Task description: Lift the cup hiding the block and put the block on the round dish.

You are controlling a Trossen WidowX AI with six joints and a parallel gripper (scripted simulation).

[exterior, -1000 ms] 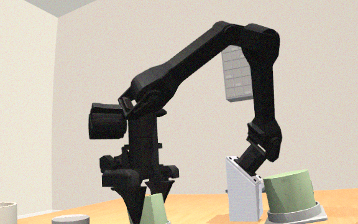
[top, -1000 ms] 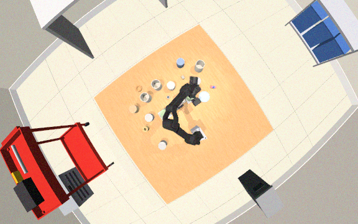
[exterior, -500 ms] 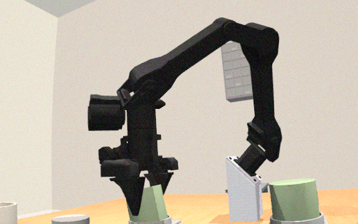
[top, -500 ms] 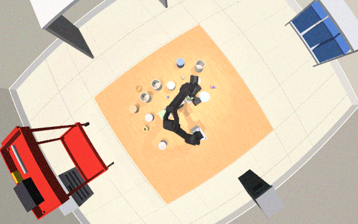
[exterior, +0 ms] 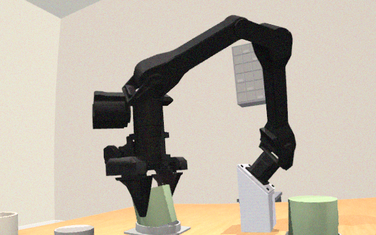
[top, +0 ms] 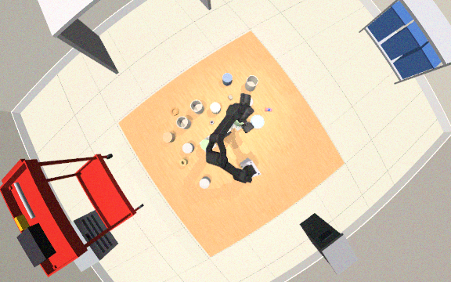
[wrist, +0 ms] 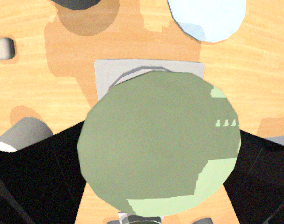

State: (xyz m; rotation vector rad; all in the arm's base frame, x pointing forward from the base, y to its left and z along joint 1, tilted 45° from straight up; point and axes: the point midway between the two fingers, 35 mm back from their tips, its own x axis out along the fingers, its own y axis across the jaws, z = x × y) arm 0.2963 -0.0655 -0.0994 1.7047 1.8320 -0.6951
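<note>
The grey block is 10 mm to the left of my gripper tip and 10 mm below it. The rest, counted from my gripper tip: pale blue round dish 110 mm to the right, 80 mm below, 70 mm behind; then green cup 20 mm to the right, 10 mm above; then balance 130 mm to the left, 50 mm below, 10 mm behind.
</note>
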